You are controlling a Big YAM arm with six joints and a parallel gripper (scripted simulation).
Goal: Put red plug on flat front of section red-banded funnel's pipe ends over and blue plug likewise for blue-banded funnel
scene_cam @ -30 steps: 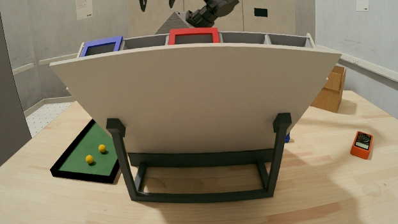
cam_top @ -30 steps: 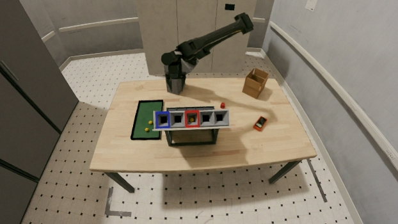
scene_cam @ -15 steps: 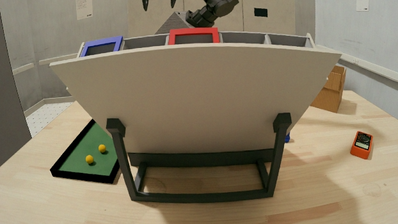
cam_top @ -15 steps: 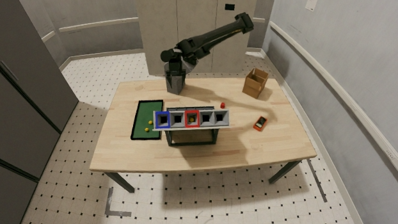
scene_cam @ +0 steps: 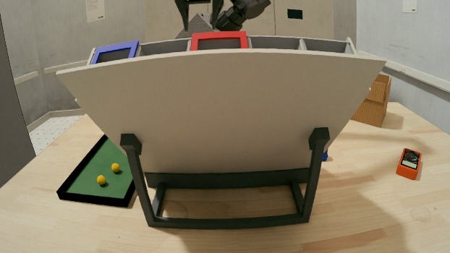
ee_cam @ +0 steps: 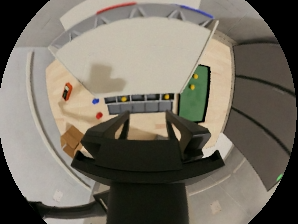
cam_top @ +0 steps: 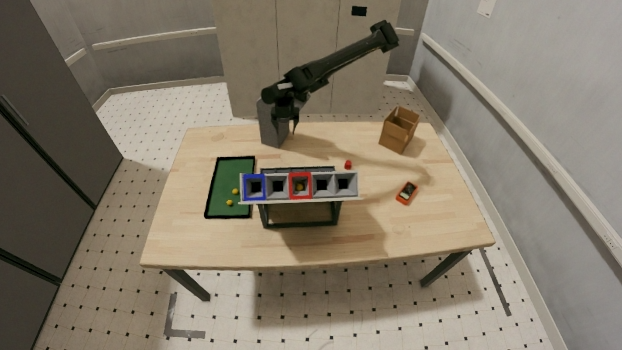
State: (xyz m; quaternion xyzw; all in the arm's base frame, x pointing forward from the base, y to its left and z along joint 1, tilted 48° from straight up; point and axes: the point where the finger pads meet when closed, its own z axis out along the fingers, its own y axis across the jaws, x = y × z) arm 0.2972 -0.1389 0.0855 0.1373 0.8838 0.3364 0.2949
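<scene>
The green tray is 350 mm below my hand, 280 mm to the right of it and 40 mm behind it. The rest, counted from my hand: stand leg: 260 mm below, 200 mm ahead, 110 mm to the right; pale cover: 150 mm below, 90 mm ahead, 50 mm to the left; blue plug: 340 mm below, 310 mm to the left, 40 mm behind.
</scene>
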